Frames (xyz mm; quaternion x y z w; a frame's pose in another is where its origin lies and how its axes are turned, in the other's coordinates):
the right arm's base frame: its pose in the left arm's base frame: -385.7 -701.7 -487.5 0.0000 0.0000 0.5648 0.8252
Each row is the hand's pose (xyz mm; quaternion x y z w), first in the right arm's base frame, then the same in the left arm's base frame.
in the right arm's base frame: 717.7 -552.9 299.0 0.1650 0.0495 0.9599 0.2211
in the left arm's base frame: 389.5 -232.8 -188.5 -0.1082 -0.1340 -0.9170 0.3597
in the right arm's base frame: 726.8 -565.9 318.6 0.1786 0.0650 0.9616 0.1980
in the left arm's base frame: 404.9 -229.0 -168.9 -0.1107 -0.1545 -0.9054 0.3797
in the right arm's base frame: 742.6 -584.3 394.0 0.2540 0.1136 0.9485 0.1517
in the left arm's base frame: 427.8 -221.0 -93.5 -0.1454 -0.2372 -0.8684 0.4105
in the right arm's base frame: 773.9 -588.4 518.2 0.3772 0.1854 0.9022 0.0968
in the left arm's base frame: 442.9 -193.3 30.7 -0.2066 -0.3660 -0.7992 0.4297
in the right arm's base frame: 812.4 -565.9 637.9 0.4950 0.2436 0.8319 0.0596
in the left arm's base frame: 435.9 -149.2 150.4 -0.2709 -0.4806 -0.7202 0.4207
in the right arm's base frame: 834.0 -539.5 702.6 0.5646 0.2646 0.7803 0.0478
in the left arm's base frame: 419.1 -119.5 215.1 -0.3165 -0.5373 -0.6709 0.4013
